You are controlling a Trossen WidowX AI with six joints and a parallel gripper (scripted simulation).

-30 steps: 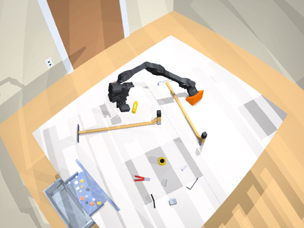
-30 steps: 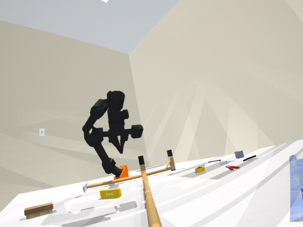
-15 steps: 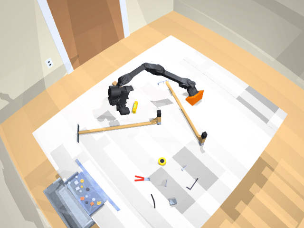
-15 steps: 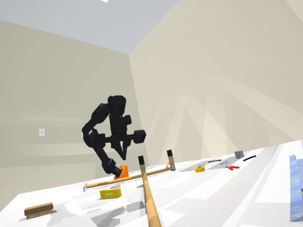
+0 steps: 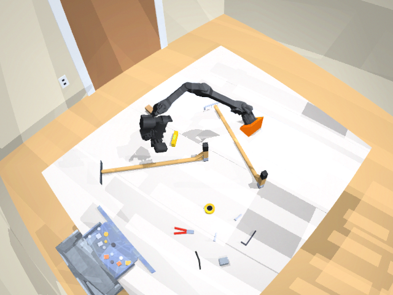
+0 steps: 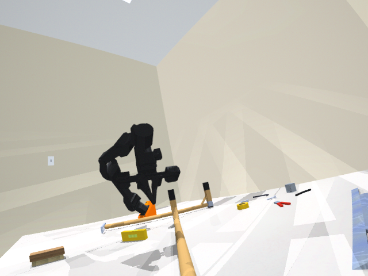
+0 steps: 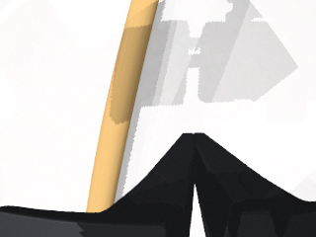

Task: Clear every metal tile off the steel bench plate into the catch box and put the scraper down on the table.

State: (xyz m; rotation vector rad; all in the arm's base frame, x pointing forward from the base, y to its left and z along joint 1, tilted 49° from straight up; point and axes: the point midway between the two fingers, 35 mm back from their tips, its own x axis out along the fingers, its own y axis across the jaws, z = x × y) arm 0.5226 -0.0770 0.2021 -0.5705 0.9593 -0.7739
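The long scraper is 4 cm ahead of my gripper tip, 4 cm to the left of it and 5 cm below it. The rest, counted from my gripper tip: wooden brush block (18 cm behind, 27 cm to the right, 10 cm below); yellow tape roll (2 cm behind, 42 cm to the left, 11 cm below); yellow level (15 cm behind, 2 cm to the right, 9 cm below).
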